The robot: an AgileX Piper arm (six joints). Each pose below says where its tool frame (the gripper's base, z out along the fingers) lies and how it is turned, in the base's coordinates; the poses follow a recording.
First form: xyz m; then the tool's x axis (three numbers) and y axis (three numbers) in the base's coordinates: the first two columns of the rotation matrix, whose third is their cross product.
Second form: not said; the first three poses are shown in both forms.
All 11 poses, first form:
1: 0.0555 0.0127 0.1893 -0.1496 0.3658 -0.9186 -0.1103 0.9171 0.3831
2: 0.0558 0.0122 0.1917 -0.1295 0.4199 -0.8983 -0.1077 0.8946 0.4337
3: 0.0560 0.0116 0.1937 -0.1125 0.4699 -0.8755 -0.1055 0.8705 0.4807
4: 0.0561 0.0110 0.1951 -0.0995 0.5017 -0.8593 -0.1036 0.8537 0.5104
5: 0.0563 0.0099 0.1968 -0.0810 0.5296 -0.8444 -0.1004 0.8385 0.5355
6: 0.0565 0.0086 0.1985 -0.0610 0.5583 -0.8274 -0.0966 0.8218 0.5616
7: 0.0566 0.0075 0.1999 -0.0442 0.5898 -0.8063 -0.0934 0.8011 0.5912
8: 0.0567 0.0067 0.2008 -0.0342 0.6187 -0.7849 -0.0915 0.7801 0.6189
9: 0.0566 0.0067 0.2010 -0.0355 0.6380 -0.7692 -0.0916 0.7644 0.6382
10: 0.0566 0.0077 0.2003 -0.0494 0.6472 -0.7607 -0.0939 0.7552 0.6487
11: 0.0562 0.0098 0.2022 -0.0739 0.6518 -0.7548 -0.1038 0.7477 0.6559
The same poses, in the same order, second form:
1: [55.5 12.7 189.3], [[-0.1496 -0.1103 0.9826], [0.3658 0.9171 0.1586], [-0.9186 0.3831 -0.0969]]
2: [55.8 12.2 191.7], [[-0.1295 -0.1077 0.9857], [0.4199 0.8946 0.1529], [-0.8983 0.4337 -0.0706]]
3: [56.0 11.6 193.7], [[-0.1125 -0.1055 0.9880], [0.4699 0.8705 0.1464], [-0.8755 0.4807 -0.0484]]
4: [56.1 11.0 195.1], [[-0.0995 -0.1036 0.9897], [0.5017 0.8537 0.1398], [-0.8593 0.5104 -0.0330]]
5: [56.3 9.9 196.8], [[-0.0810 -0.1004 0.9916], [0.5296 0.8385 0.1282], [-0.8444 0.5355 -0.0147]]
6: [56.5 8.6 198.5], [[-0.0610 -0.0966 0.9935], [0.5583 0.8218 0.1142], [-0.8274 0.5616 0.0038]]
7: [56.6 7.5 199.9], [[-0.0442 -0.0934 0.9946], [0.5898 0.8011 0.1014], [-0.8063 0.5912 0.0197]]
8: [56.7 6.7 200.8], [[-0.0342 -0.0915 0.9952], [0.6187 0.7801 0.0930], [-0.7849 0.6189 0.0299]]
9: [56.6 6.7 201.0], [[-0.0355 -0.0916 0.9951], [0.6380 0.7644 0.0931], [-0.7692 0.6382 0.0313]]
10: [56.6 7.7 200.3], [[-0.0494 -0.0939 0.9943], [0.6472 0.7552 0.1035], [-0.7607 0.6487 0.0235]]
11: [56.2 9.8 202.2], [[-0.0739 -0.1038 0.9919], [0.6518 0.7477 0.1268], [-0.7548 0.6559 0.0124]]
